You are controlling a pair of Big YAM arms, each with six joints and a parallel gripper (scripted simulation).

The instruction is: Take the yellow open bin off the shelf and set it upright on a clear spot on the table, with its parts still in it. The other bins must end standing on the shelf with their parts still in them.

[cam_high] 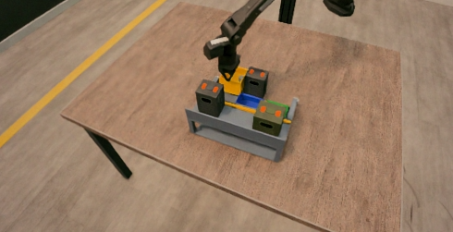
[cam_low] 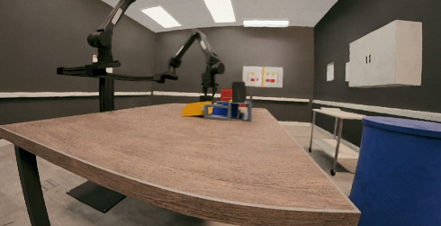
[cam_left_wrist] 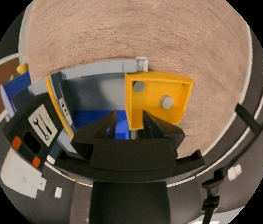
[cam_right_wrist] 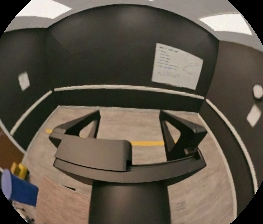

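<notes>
Now: left hand 80 mm past the yellow open bin, 70 mm above it and 10 mm to the left of it. The rest, counted from my left hand: grey shelf: 120 mm to the left, 100 mm ahead, 50 mm below; dark lidded bin: 100 mm to the left, 60 mm behind, 50 mm below.
</notes>
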